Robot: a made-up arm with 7 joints. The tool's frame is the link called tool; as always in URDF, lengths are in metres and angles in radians.
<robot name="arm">
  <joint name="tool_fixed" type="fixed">
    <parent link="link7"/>
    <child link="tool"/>
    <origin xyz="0 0 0" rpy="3.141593 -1.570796 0"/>
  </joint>
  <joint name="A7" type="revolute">
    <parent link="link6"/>
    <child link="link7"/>
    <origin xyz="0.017 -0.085 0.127"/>
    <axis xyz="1 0 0"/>
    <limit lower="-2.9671" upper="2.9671"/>
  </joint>
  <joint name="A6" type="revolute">
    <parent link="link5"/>
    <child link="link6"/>
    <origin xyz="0 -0.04 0.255"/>
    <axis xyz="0 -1 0"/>
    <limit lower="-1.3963" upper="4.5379"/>
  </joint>
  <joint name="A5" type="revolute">
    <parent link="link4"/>
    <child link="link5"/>
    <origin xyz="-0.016 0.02 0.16"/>
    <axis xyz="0 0 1"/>
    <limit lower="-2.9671" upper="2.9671"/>
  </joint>
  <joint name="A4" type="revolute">
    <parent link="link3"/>
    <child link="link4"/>
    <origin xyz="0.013 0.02 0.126"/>
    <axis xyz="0 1 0"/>
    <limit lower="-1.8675" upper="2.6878"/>
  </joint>
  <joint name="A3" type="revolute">
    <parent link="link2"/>
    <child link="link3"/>
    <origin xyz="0 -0.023 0.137"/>
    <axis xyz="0 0 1"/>
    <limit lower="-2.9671" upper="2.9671"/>
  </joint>
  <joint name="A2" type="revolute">
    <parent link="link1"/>
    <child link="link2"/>
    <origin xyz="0 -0.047 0.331"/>
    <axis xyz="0 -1 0"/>
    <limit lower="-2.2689" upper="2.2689"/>
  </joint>
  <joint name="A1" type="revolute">
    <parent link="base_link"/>
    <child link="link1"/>
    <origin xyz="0 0 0.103"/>
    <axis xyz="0 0 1"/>
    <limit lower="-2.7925" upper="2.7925"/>
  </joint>
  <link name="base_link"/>
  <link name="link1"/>
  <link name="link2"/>
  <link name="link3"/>
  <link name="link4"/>
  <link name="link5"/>
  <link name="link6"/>
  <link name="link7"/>
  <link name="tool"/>
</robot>
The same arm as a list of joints. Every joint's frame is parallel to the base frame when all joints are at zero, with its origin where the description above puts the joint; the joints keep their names.
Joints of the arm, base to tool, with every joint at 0 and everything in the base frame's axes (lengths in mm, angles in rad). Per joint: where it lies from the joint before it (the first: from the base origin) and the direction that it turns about. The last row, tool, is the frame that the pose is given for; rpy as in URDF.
A1: axis 0 0 1 origin 0.0 0.0 103.0
A2: axis 0 -1 0 origin 0.0 -47.0 331.0
A3: axis 0 0 1 origin 0.0 -23.0 137.0
A4: axis 0 1 0 origin 13.0 20.0 126.0
A5: axis 0 0 1 origin -16.0 20.0 160.0
A6: axis 0 -1 0 origin 0.0 -40.0 255.0
A7: axis 1 0 0 origin 17.0 -85.0 127.0
tool: origin 0.0 0.0 0.0 rpy -3.1416 -1.5708 0.0000
Joint limits (rad, base to tool): -2.7925..2.7925 -2.2689..2.2689 -2.9671..2.9671 -1.8675..2.6878 -2.9671..2.9671 -1.3963..4.5379 -2.9671..2.9671

